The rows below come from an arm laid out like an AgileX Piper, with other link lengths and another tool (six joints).
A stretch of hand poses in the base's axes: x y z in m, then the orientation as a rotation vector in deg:
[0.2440 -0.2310 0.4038 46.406 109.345 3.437]
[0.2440 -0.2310 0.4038 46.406 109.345 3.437]
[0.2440 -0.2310 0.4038 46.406 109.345 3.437]
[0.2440 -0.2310 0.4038 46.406 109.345 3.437]
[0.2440 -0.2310 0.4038 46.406 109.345 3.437]
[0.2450 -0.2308 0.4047 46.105 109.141 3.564]
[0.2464 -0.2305 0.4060 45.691 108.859 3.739]
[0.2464 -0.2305 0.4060 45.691 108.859 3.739]
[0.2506 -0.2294 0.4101 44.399 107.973 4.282]
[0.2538 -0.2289 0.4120 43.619 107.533 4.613]
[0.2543 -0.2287 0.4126 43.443 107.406 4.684]
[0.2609 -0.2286 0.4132 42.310 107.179 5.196]
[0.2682 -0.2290 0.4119 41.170 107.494 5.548]
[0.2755 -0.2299 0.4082 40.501 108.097 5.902]
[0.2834 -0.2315 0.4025 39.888 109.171 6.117]
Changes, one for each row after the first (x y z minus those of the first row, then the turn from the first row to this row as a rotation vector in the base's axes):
[0.0000 0.0000 0.0000 0.000 0.000 0.000]
[0.0000 0.0000 0.0000 0.000 0.000 0.000]
[0.0000 0.0000 0.0000 0.000 0.000 0.000]
[0.0000 0.0000 0.0000 0.000 0.000 0.000]
[0.0010 0.0002 0.0009 -0.107 -0.288 0.190]
[0.0024 0.0005 0.0022 -0.255 -0.685 0.451]
[0.0024 0.0005 0.0022 -0.255 -0.685 0.451]
[0.0066 0.0016 0.0063 -0.717 -1.926 1.269]
[0.0098 0.0021 0.0082 -0.975 -2.587 1.795]
[0.0103 0.0023 0.0088 -1.040 -2.761 1.905]
[0.0169 0.0024 0.0094 -1.315 -3.347 2.807]
[0.0242 0.0020 0.0081 -1.598 -3.390 3.804]
[0.0315 0.0011 0.0044 -1.584 -3.065 4.572]
[0.0394 -0.0005 -0.0013 -1.544 -2.256 5.374]

